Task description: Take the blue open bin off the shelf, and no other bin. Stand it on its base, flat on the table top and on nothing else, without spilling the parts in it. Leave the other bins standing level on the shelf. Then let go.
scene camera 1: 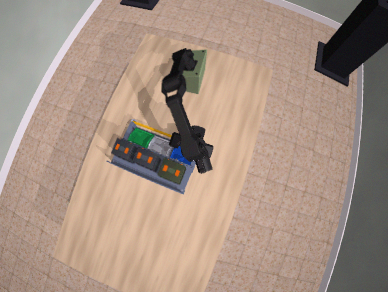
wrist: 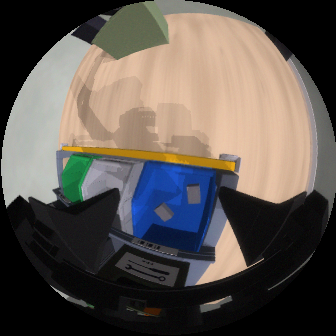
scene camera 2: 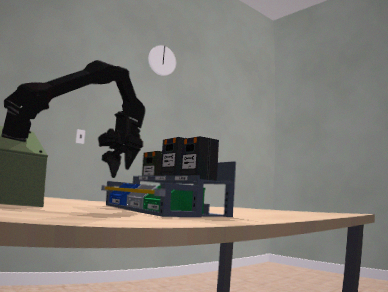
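Where they show: gripper, fingertip midpoint: [wrist: 169,193] [scene camera 2: 119,173]; arm's base at its link origin: [scene camera 1: 190,65] [scene camera 2: 13,135].
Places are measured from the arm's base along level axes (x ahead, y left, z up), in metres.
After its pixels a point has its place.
Observation:
The blue open bin [scene camera 1: 181,155] {z -0.159, x 0.414, y 0.117 m} [scene camera 2: 118,198] {z -0.139, x 0.366, y 0.112 m} [wrist: 170,182] {z -0.160, x 0.399, y 0.113 m} stands in the lower row of the grey-blue shelf [scene camera 1: 145,177] {z -0.067, x 0.587, y 0.011 m} [scene camera 2: 228,172] {z -0.039, x 0.588, y -0.155 m} [wrist: 228,179] {z -0.084, x 0.363, y 0.189 m}, at the end of the row beside the grey bin [scene camera 1: 160,146] {z -0.159, x 0.411, y -0.001 m} [scene camera 2: 135,201] {z -0.141, x 0.374, y 0.004 m} [wrist: 107,180] {z -0.160, x 0.424, y -0.031 m}. Two small grey parts lie in it in the wrist view. My gripper [scene camera 2: 121,172] {z -0.057, x 0.376, y 0.136 m} [wrist: 169,193] {z -0.057, x 0.376, y 0.136 m} is open and empty, above the lower row. Its fingers point down, one toward each side of the blue bin in the wrist view, with the tips above the bin. In scene camera 1 the arm hides the fingertips and part of the bin.
A green bin [scene camera 1: 140,137] {z -0.160, x 0.406, y -0.120 m} [scene camera 2: 152,203] {z -0.140, x 0.374, y -0.099 m} [wrist: 75,175] {z -0.138, x 0.431, y -0.149 m} stands beyond the grey one. A yellow bar [scene camera 1: 152,129] {z -0.104, x 0.355, y -0.061 m} [scene camera 2: 130,189] {z -0.107, x 0.348, y -0.012 m} [wrist: 150,154] {z -0.104, x 0.351, y 0.096 m} runs along the shelf front. Two black bins [scene camera 1: 145,158] {z 0.065, x 0.515, y 0.010 m} [scene camera 2: 171,152] {z 0.017, x 0.481, y -0.008 m} and an olive bin [scene camera 1: 172,171] {z 0.030, x 0.519, y 0.129 m} [scene camera 2: 150,165] {z -0.020, x 0.478, y 0.114 m} stand on the upper tier.

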